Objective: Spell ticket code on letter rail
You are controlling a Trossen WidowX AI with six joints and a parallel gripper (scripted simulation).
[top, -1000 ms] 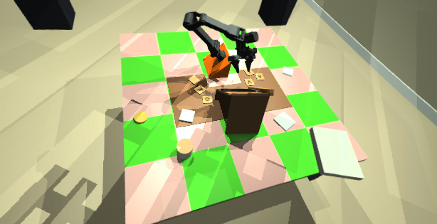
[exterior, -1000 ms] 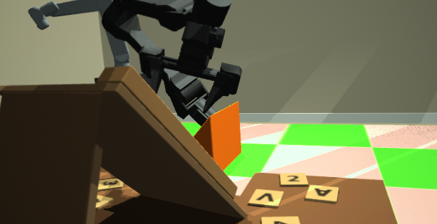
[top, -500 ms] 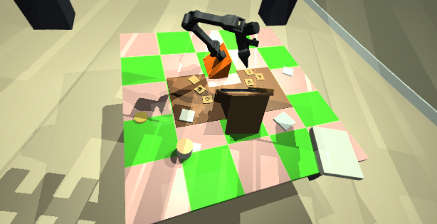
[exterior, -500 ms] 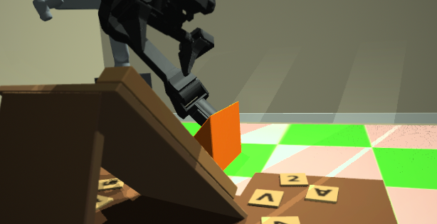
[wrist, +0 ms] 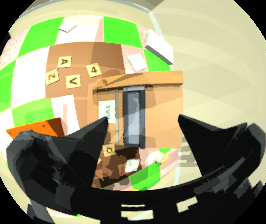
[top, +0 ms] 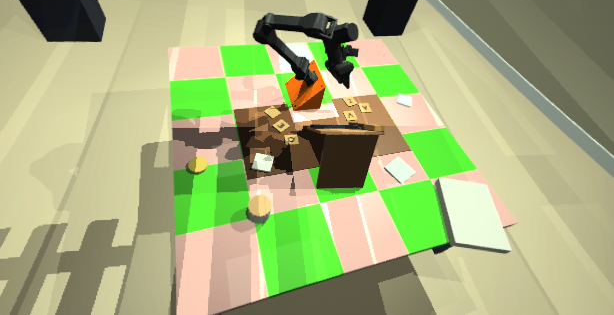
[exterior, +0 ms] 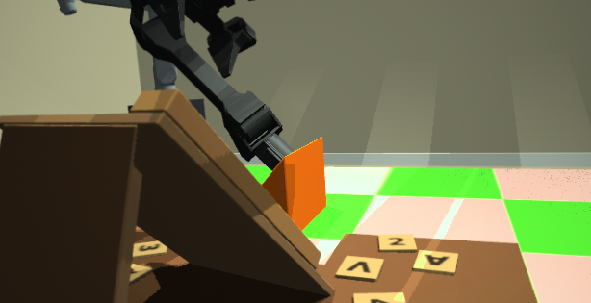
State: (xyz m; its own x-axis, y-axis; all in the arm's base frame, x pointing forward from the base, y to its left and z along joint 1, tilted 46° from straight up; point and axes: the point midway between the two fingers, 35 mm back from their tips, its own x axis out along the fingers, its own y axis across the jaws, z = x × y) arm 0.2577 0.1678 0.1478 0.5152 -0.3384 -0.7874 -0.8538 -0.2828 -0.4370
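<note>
The tan tile lies 30 cm below my gripper tip, 21 cm to the right of it and 9 cm behind it. Also, from my gripper tip: ticket 23 cm below, 1 cm ahead; white slab 49 cm ahead, 45 cm to the left, 29 cm below.
</note>
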